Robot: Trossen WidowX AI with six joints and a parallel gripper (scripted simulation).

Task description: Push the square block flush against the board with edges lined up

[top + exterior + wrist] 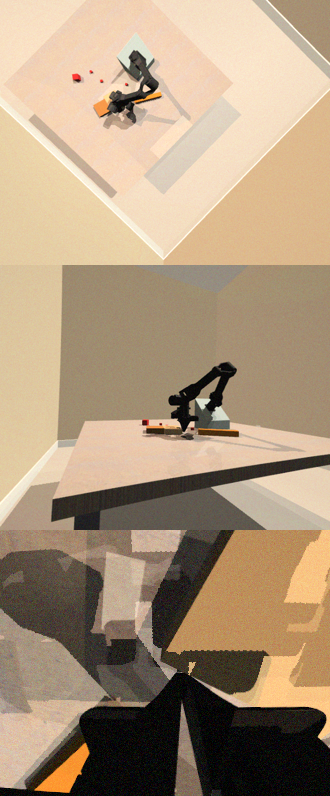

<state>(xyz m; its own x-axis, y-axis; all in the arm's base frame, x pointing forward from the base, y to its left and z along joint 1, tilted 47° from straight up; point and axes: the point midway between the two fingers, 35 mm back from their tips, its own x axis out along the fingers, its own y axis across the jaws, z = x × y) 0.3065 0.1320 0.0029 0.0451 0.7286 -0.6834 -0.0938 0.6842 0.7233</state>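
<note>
Now: gripper tip 40 mm short of the tan block, 70 mm to the left of it and 10 mm below it. Also, from my gripper tip: orange square block (140 mm ahead, 110 mm to the right, 10 mm above); then orange board (150 mm behind, 130 mm to the left, 10 mm above); then red cube (70 mm ahead, 420 mm to the right, 10 mm above).
</note>
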